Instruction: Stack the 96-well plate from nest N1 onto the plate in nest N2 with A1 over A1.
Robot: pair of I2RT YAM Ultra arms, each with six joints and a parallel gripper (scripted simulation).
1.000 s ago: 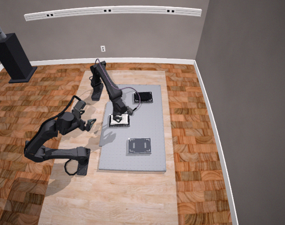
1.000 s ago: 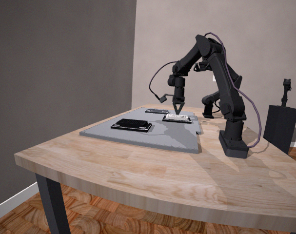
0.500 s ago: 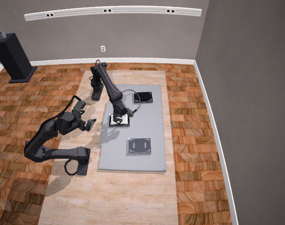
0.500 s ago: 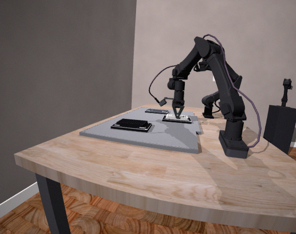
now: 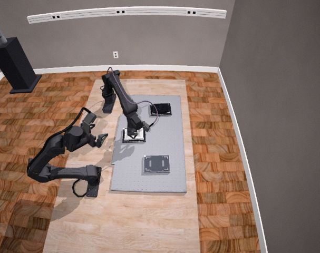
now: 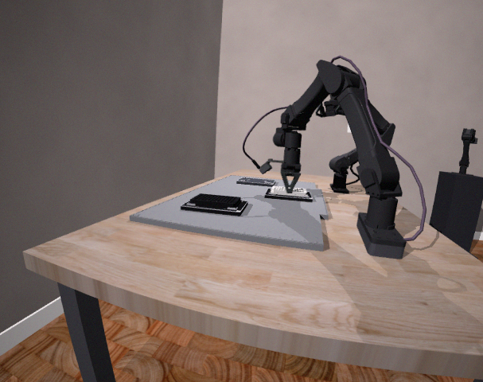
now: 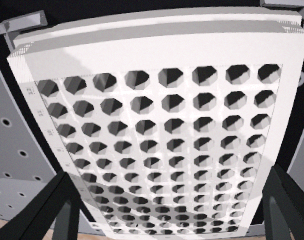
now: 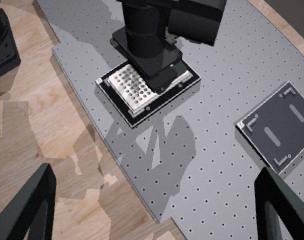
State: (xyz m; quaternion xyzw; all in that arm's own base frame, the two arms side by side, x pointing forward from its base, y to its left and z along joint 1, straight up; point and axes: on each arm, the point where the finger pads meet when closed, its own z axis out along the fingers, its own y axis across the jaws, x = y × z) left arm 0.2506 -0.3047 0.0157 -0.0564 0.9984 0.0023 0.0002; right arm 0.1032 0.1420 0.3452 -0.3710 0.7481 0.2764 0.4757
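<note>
Right now the black plate nest is 20 mm below my left hand. The rest, counted from my left hand: grey plate nest: 220 mm to the right, 160 mm ahead, 20 mm below; white 96-well plate: 10 mm below; black 96-well plate: 250 mm to the left, 190 mm ahead, 10 mm below.
</note>
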